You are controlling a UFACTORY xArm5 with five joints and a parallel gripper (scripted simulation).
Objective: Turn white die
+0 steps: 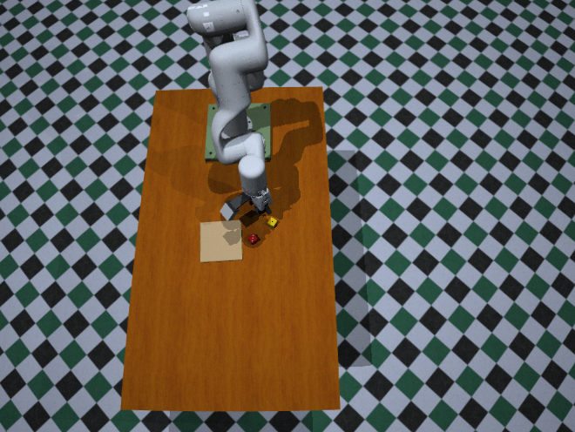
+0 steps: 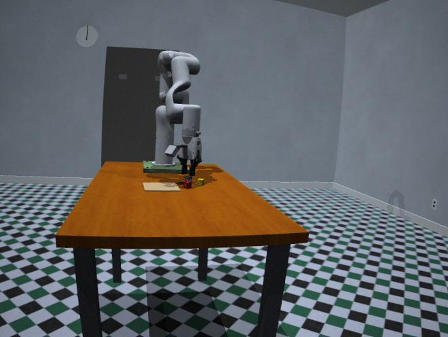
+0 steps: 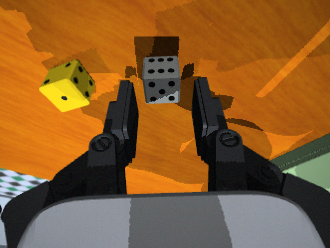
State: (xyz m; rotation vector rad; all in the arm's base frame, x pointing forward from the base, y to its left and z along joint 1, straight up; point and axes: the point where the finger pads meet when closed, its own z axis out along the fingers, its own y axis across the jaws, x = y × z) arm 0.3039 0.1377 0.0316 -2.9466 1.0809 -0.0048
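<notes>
Right now my hand is 4 cm above the white die. From my hand the other things lie so: yellow die 4 cm ahead, 6 cm to the left, 4 cm below; tan mat 13 cm ahead, 11 cm to the right, 5 cm below; red die 11 cm ahead, 4 cm below.
</notes>
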